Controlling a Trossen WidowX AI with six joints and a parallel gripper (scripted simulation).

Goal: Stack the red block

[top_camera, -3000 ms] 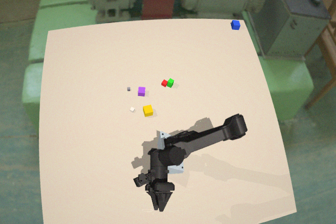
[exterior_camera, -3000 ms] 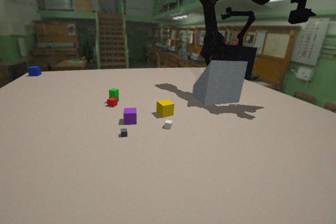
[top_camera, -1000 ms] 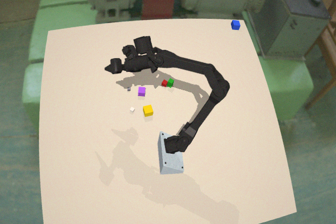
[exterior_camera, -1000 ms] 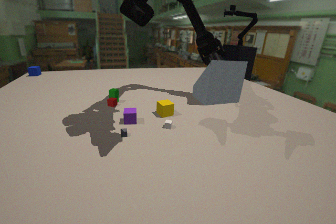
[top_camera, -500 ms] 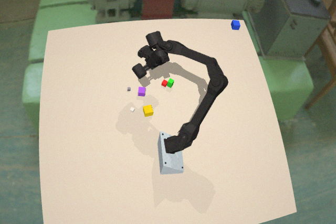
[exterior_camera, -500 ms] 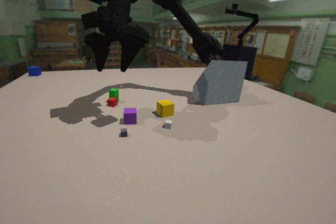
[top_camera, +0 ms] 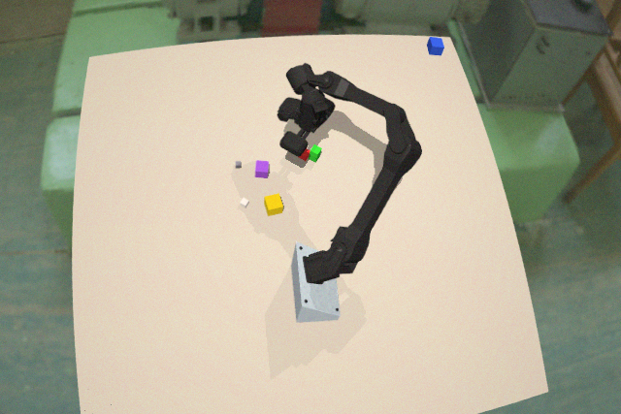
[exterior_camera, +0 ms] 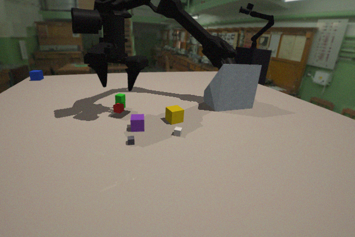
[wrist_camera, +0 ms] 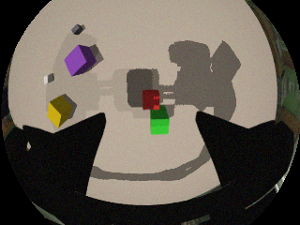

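Now: gripper tip 7 cm above the red block. The rest, counted from my gripper tip: yellow cube (15 cm behind, 10 cm to the left, 6 cm below); then small grey cube (18 cm to the left, 7 cm below, 1 cm behind); then purple cube (12 cm to the left, 6 cm below, 4 cm behind).
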